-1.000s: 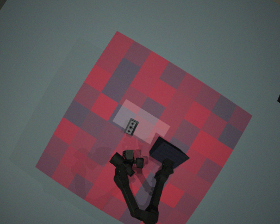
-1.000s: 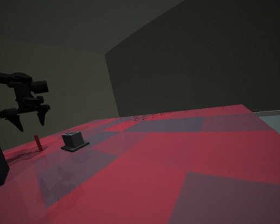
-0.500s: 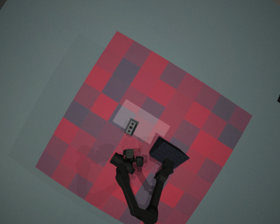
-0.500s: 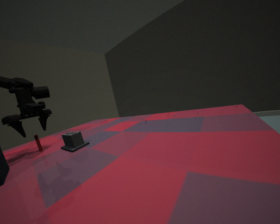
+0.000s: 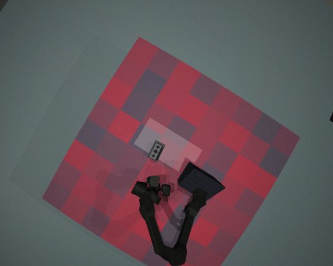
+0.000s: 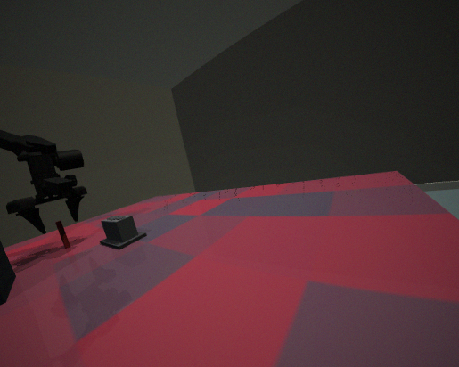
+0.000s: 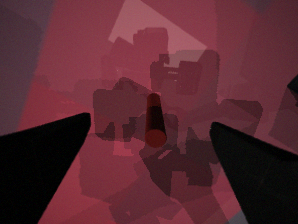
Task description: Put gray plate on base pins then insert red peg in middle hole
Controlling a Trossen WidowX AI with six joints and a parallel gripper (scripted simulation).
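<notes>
My gripper tip is now 2 cm above the red peg. Round my gripper tip: gray plate (18 cm to the right, 9 cm ahead, 2 cm below); dark base (18 cm to the right, 9 cm ahead, 5 cm below).
</notes>
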